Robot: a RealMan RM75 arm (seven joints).
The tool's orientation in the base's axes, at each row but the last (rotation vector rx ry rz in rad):
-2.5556, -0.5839, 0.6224
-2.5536, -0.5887, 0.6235
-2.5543, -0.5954, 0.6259
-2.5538, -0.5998, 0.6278
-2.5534, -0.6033, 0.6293
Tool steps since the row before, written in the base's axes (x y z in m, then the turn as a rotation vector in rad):
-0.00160, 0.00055, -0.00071, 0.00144, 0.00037, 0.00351
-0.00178, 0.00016, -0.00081, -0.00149, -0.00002, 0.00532
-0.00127, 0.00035, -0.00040, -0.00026, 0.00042, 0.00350
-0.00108, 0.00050, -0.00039, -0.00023, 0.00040, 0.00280
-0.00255, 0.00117, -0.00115, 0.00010, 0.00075, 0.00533
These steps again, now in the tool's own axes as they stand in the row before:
-0.00080, -0.00055, 0.00156, 0.00021, -0.00166, -0.00343
-0.00110, -0.00024, 0.00161, -0.00293, -0.00312, -0.00350
-0.00072, -0.00046, 0.00108, -0.00113, -0.00219, -0.00254
-0.00049, -0.00053, 0.00102, -0.00089, -0.00181, -0.00200
-0.00108, -0.00114, 0.00259, -0.00127, -0.00327, -0.00408

